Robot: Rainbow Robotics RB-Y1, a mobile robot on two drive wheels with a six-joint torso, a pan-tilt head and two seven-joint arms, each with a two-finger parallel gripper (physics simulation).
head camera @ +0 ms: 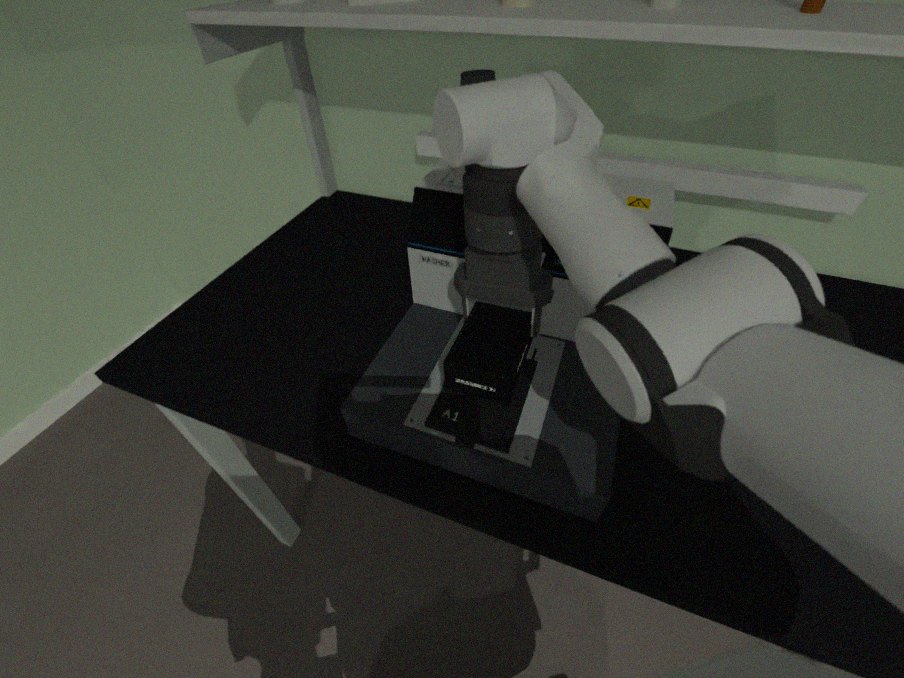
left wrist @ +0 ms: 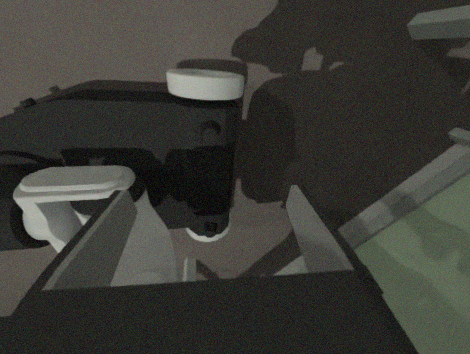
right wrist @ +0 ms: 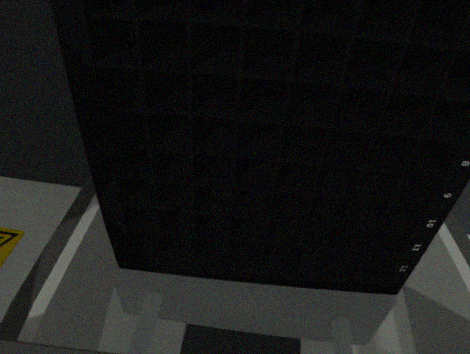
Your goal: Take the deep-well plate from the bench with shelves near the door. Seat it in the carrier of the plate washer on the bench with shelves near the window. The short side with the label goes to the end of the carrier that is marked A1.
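Places are measured from the robot's base along level axes (x back, y right, z up), in millimetres.
Where they show: left gripper, fingertip midpoint: point(left wrist: 213, 198); right gripper, fingertip midpoint: point(head camera: 501, 326) point(right wrist: 263, 191).
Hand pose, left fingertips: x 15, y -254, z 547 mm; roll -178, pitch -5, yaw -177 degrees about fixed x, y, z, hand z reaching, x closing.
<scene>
After its pixels a point has its place.
The dark deep-well plate point(head camera: 487, 343) @(x -404, y 116, z 1086 mm) point(right wrist: 260, 150) @(x -423, y 136, z 1086 mm) is over the back part of the washer's black carrier point(head camera: 500, 423) @(x -335, y 117, z 1010 mm). Its short side with the label faces the carrier end marked A1, at the front in the head view. Column numbers 8 to 12 show in the right wrist view. My right gripper point(head camera: 500, 315) @(x -450, y 150, z 1065 mm) points down and is shut on the back part of the plate. Whether the plate's underside touches the carrier is hidden. My left gripper point(left wrist: 213, 198) @(x 15, y -254, z 547 mm) is open and empty, away from the plate.
The plate washer point(head camera: 434, 280) @(x -589, y 82, z 1054 mm) stands on the black bench point(head camera: 240, 321) @(x -734, y -289, z 915 mm). Its raised rear part is close behind my right gripper. A shelf point(head camera: 408, 18) @(x -785, y 97, z 1367 mm) runs above, and a rail point(head camera: 730, 188) @(x -704, y 698, z 1084 mm) is on the wall. My robot's dark base point(left wrist: 115, 125) @(x 224, y -170, z 169 mm) shows below my left gripper.
</scene>
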